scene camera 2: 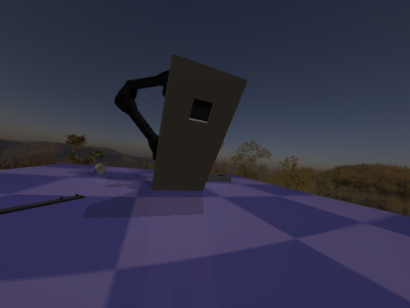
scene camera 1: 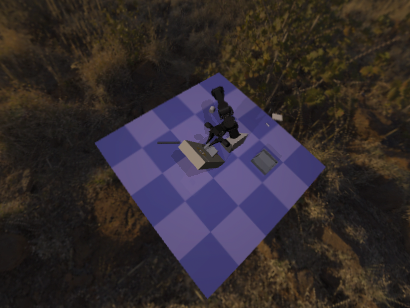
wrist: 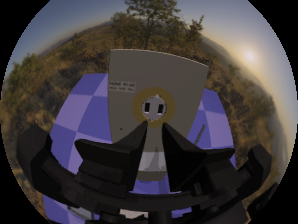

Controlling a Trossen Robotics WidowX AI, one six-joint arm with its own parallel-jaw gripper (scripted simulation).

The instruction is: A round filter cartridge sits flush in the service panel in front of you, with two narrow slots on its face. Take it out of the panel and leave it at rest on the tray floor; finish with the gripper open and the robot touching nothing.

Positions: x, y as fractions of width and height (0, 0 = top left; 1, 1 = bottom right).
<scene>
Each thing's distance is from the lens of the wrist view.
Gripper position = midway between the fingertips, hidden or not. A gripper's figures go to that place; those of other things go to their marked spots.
my gripper (wrist: 0.52, 0.56): 10 cm
tan service panel (wrist: 0.45, 0.34): 15 cm
</scene>
